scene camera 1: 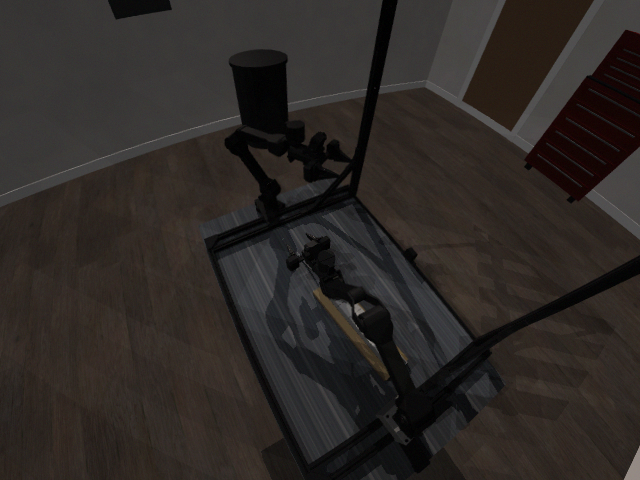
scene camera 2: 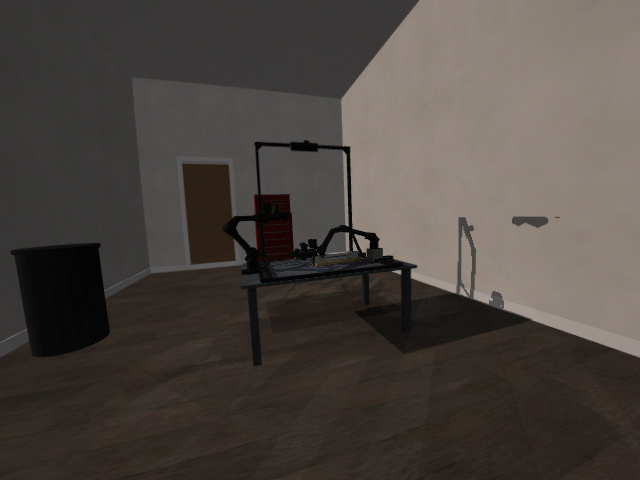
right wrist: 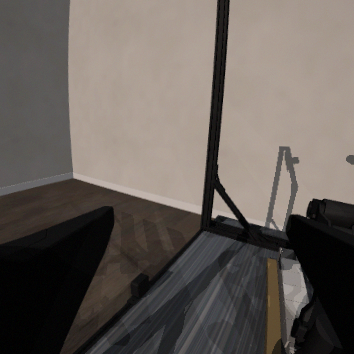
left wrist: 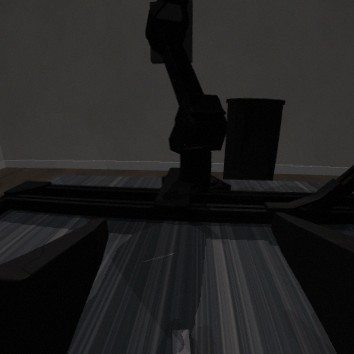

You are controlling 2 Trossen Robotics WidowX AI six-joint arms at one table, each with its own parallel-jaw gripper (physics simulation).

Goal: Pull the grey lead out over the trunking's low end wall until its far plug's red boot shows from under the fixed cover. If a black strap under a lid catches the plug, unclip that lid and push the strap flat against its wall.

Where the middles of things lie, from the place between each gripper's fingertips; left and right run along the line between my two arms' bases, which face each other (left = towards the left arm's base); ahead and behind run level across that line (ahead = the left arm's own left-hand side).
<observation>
My right gripper is now 120 mm short of the trunking (scene camera 1: 355, 337), 370 mm to the right of it and 360 mm above it.
My left gripper is now 390 mm to the right of the trunking, 60 mm above it and 50 mm past it.
</observation>
